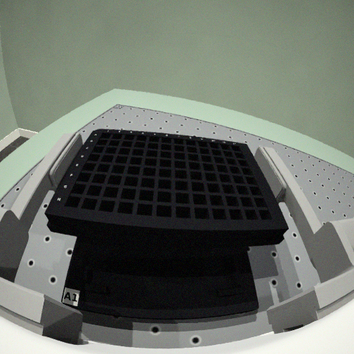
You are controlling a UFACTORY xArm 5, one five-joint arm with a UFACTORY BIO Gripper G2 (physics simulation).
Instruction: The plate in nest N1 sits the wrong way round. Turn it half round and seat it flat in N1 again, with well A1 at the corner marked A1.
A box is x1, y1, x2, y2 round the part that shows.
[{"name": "my gripper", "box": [0, 133, 353, 353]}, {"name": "black well plate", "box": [44, 129, 287, 246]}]
